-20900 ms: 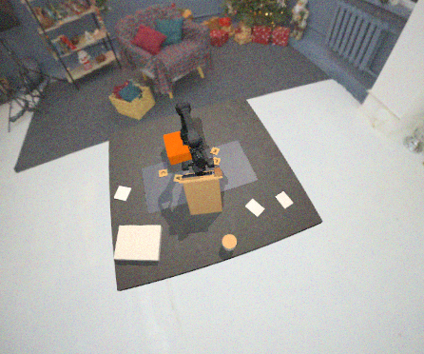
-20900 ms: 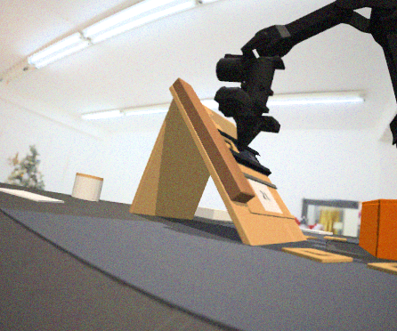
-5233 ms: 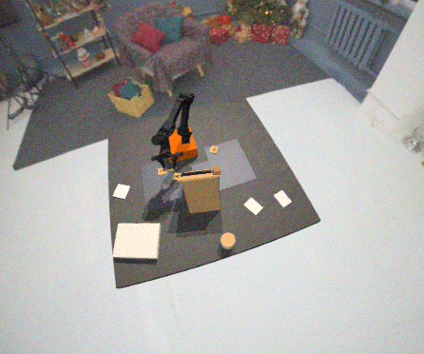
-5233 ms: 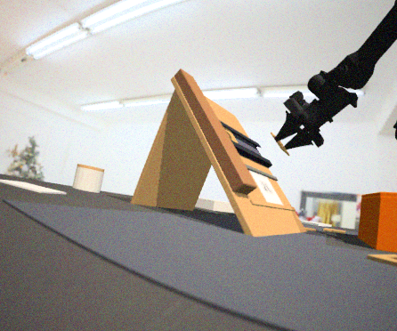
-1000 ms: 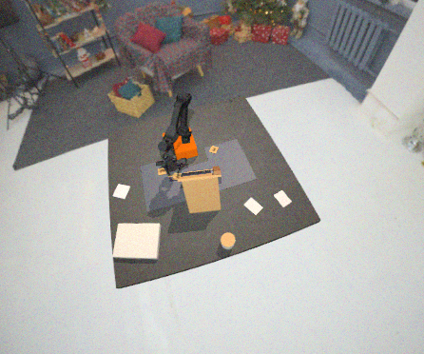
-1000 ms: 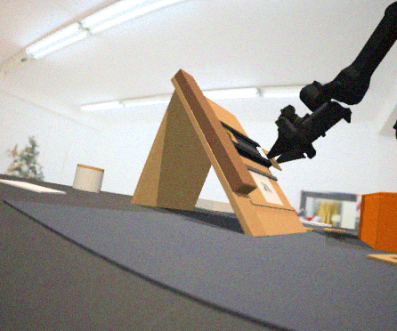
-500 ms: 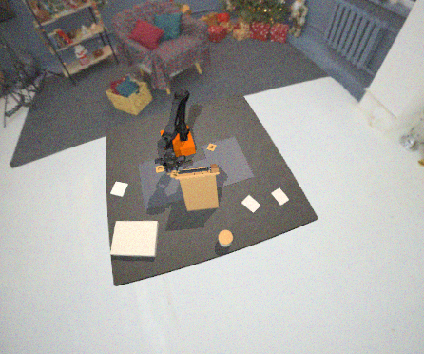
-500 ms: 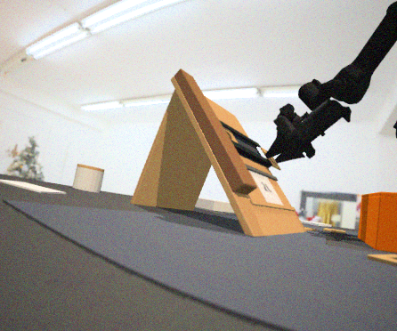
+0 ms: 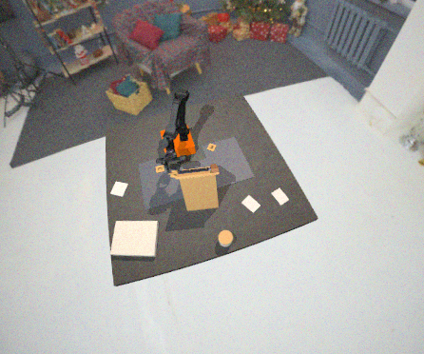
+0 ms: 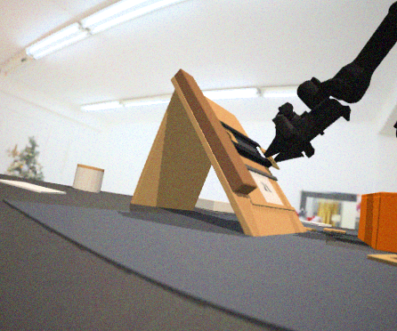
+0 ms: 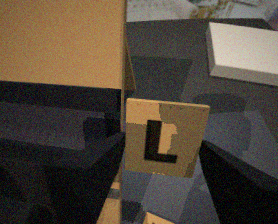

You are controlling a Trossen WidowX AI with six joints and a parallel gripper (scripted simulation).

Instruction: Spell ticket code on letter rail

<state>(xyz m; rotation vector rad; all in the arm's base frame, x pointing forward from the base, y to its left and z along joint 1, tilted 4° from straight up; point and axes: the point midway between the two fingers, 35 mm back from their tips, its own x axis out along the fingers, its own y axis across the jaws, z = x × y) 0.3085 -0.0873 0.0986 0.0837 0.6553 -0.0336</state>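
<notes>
My gripper tip is 5 cm past the white ticket, 13 cm to the right of it and 8 cm above it. Round my gripper tip: small cylinder: 42 cm ahead, 24 cm to the left, 13 cm below.
</notes>
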